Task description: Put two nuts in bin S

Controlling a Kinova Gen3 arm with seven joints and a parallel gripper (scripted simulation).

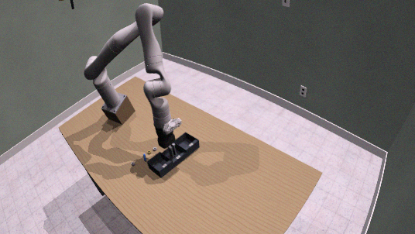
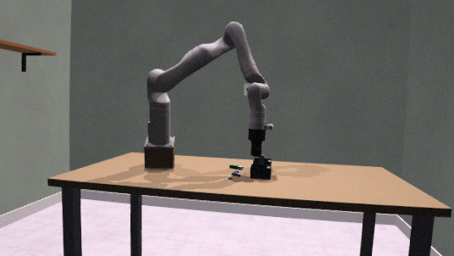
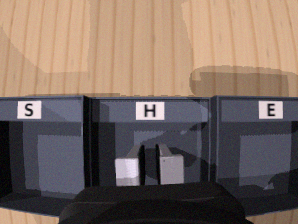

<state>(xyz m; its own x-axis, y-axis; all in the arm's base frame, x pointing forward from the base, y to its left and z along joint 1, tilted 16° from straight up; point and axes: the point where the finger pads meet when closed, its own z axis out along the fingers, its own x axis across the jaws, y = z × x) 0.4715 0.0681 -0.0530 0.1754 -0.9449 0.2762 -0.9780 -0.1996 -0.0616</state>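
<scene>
Now: the bin 10 mm below my hand. The rest, counted from my hand: blue rod: 90 mm behind, 110 mm to the right, 30 mm below; brass-coloured nut: 100 mm behind, 70 mm to the right, 30 mm below.
</scene>
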